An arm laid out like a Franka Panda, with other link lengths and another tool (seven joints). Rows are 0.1 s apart.
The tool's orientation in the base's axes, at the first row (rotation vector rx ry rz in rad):
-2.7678 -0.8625 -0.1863
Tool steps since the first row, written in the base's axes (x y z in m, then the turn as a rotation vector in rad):
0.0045 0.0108 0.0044 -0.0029 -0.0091 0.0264
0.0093 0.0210 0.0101 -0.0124 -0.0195 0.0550
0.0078 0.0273 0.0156 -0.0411 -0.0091 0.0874
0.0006 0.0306 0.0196 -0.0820 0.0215 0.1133
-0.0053 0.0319 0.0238 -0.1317 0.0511 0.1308
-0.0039 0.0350 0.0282 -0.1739 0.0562 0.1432
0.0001 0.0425 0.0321 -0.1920 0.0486 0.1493
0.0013 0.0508 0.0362 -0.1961 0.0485 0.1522
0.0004 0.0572 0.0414 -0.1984 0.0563 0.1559
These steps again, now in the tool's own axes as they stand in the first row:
0.0104 -0.0069 -0.0012 -0.0023 0.0007 -0.0280
0.0209 -0.0133 -0.0038 -0.0103 -0.0018 -0.0587
0.0242 -0.0202 -0.0075 -0.0219 -0.0325 -0.0887
0.0208 -0.0277 -0.0109 -0.0339 -0.0852 -0.1078
0.0175 -0.0329 -0.0149 -0.0551 -0.1405 -0.1195
0.0212 -0.0354 -0.0183 -0.0845 -0.1711 -0.1322
0.0293 -0.0398 -0.0199 -0.1023 -0.1765 -0.1410
0.0355 -0.0465 -0.0216 -0.1052 -0.1793 -0.1441
0.0392 -0.0531 -0.0250 -0.1021 -0.1876 -0.1457

